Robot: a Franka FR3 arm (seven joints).
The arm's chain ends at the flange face. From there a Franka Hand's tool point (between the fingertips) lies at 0.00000 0.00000 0.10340 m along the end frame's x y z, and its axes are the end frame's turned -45 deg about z.
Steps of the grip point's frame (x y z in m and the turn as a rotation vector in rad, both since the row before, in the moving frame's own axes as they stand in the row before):
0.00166, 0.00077, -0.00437, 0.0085, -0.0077, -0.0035
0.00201, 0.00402, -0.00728, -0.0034, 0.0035, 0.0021
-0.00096, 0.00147, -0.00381, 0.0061, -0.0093, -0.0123
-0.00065, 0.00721, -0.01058, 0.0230, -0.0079, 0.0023
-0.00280, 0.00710, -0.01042, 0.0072, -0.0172, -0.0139
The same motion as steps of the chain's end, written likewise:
0.00290, -0.00057, -0.00436, 0.0006, -0.0115, -0.0035
0.00376, 0.00143, -0.00728, 0.0001, 0.0049, 0.0021
0.00149, 0.00148, -0.00380, -0.0023, -0.0109, -0.0123
0.00690, 0.00666, -0.01055, 0.0107, -0.0218, 0.0023
0.00482, 0.00626, -0.01040, -0.0071, -0.0173, -0.0139

